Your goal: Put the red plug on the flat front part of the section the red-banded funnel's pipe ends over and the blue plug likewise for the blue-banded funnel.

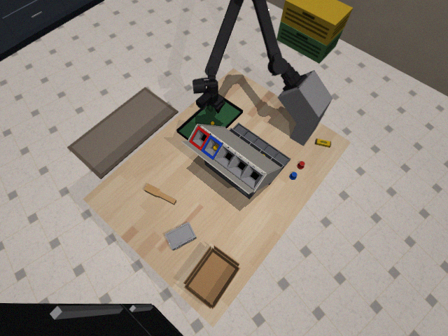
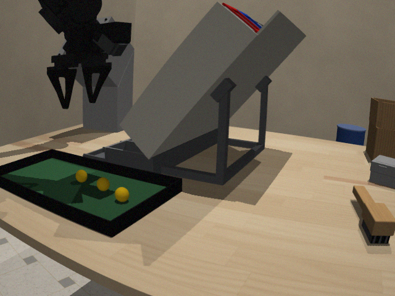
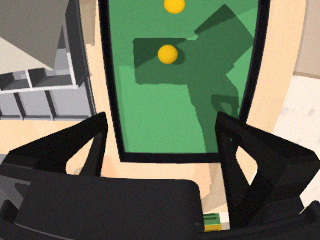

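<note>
The green marble tray is 3 cm to the right of my hand and 16 cm below it. Also, from my hand: blue band (26 cm ahead, 23 cm to the left, 16 cm above); sloped grey cover (11 cm ahead, 30 cm to the left, 4 cm above); grey box (61 cm ahead, 34 cm to the left, 14 cm below).
</note>
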